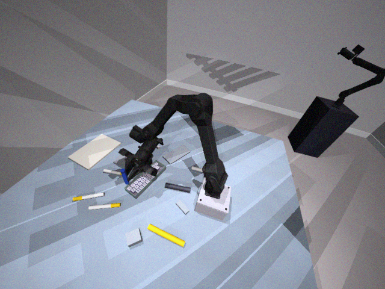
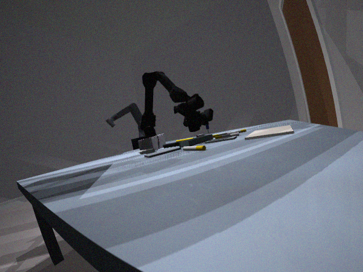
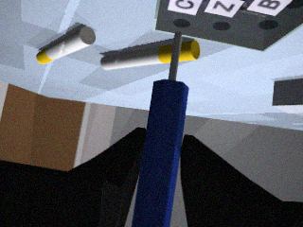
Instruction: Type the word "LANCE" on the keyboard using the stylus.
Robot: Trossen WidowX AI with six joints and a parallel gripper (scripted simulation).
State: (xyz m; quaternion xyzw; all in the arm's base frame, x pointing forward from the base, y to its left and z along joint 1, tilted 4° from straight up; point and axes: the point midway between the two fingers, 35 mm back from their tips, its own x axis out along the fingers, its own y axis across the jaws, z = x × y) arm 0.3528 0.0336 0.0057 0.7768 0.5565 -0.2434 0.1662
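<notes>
Now: the dark cylinder 210 mm behind my gripper tip, 80 mm below it and 70 mm to the right of it. Round my gripper tip: grey block 170 mm to the left, 110 mm behind, 70 mm below; grey card 140 mm to the right, 90 mm ahead, 80 mm below; blue stylus 10 mm below.
</notes>
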